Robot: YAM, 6 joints.
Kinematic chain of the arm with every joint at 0, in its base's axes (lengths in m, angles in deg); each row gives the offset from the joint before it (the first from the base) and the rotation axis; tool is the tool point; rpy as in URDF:
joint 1: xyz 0 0 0.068 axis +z
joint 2: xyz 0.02 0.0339 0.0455 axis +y
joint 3: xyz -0.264 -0.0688 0 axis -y
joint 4: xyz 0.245 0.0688 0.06 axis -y
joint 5: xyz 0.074 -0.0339 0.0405 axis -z
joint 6: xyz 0.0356 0 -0.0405 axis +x
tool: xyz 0 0 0 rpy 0 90 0
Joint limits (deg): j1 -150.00..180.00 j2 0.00..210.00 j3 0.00..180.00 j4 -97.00..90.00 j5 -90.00..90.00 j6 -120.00..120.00
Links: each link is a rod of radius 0.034 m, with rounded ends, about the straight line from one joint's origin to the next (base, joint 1, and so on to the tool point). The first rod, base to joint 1, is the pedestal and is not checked.
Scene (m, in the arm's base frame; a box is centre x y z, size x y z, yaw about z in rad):
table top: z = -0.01
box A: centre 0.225 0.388 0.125 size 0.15 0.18 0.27 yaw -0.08
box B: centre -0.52 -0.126 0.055 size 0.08 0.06 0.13 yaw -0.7
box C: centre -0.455 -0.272 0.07 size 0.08 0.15 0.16 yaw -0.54
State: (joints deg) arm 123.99 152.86 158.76 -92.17 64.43 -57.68
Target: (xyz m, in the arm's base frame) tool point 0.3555 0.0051 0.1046
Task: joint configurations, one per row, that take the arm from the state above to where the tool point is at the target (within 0.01 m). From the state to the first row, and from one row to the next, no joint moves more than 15 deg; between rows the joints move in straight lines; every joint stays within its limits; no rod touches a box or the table.
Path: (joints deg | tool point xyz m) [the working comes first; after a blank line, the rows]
Joints at the target: 5.84 136.99 91.22 -97.00 60.79 -57.68
Straight joint move there: touches box A.

1: 115.27 146.56 165.84 -89.23 72.95 -69.26 | -0.1744 0.4492 0.3172
2: 106.54 140.25 172.92 -86.29 81.48 -80.83 | -0.0926 0.4355 0.4012
3: 97.82 133.95 180.00 -83.35 90.00 -92.41 | -0.0176 0.3902 0.4768
4: 84.52 135.90 175.11 -85.78 82.42 -96.22 | 0.0748 0.4103 0.4414
5: 71.23 137.84 170.21 -88.20 74.84 -100.02 | 0.1732 0.4030 0.4036
6: 57.94 139.79 165.32 -90.62 67.27 -103.83 | 0.2687 0.3672 0.3641
7: 44.65 141.73 160.43 -93.05 59.69 -107.64 | 0.3523 0.3049 0.3238
8: 36.89 140.78 146.59 -93.84 59.91 -97.65 | 0.3907 0.2547 0.2731
9: 29.13 139.84 132.74 -94.63 60.13 -87.65 | 0.4113 0.1939 0.2232
10: 21.36 138.89 118.90 -95.42 60.35 -77.66 | 0.4121 0.1279 0.1770
11: 13.60 137.94 105.06 -96.21 60.57 -67.67 | 0.3928 0.0631 0.1367
12: 5.84 136.99 91.22 -97.00 60.79 -57.68 | 0.3555 0.0051 0.1046

